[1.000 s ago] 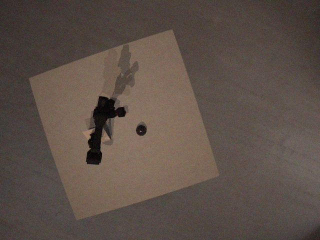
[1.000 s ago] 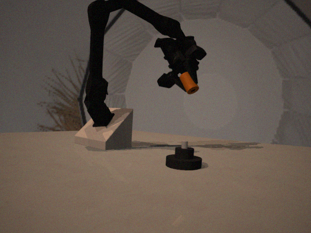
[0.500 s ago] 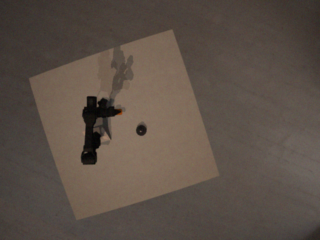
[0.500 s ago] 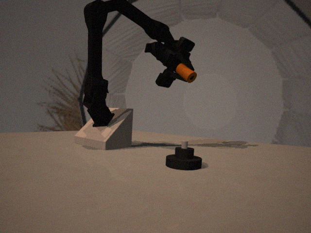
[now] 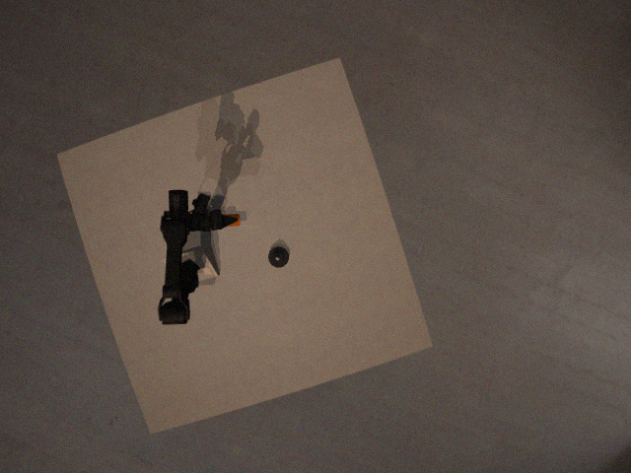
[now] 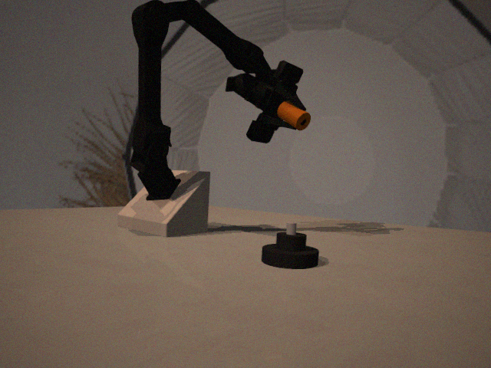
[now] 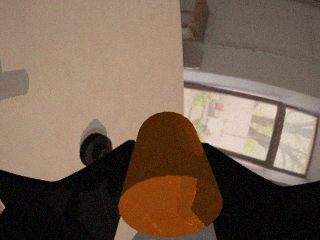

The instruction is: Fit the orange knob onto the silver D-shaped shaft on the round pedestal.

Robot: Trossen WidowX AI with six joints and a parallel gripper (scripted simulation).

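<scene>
Now: the orange knob 30 mm behind my gripper tip, 10 mm to the left of it and 20 mm above it. From my gripper tip the other things lie so: black round pedestal (50 mm ahead, 190 mm to the right, 220 mm below).
</scene>
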